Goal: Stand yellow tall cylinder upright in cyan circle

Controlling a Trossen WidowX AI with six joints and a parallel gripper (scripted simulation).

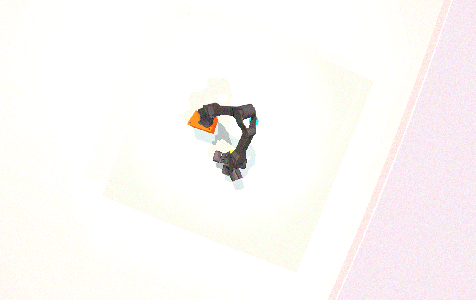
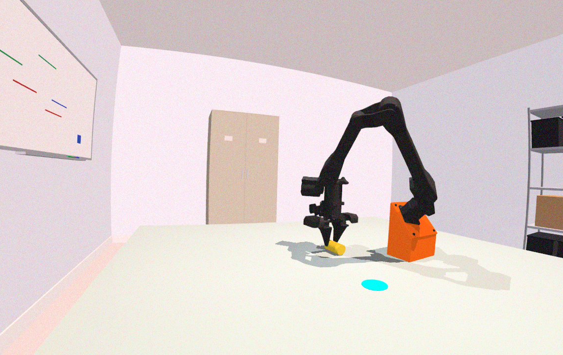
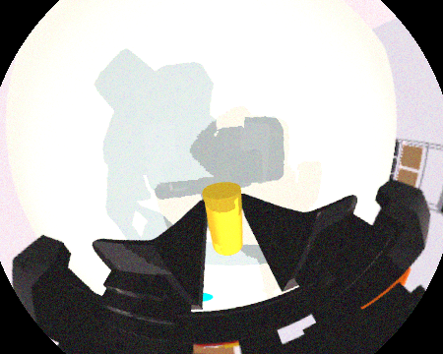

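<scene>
Now: gripper tip 10 mm short of the cyan circle, 270 mm to the right of it and 20 mm above it. From my gripper tip the other things lie so: yellow cylinder: 20 mm to the left.
</scene>
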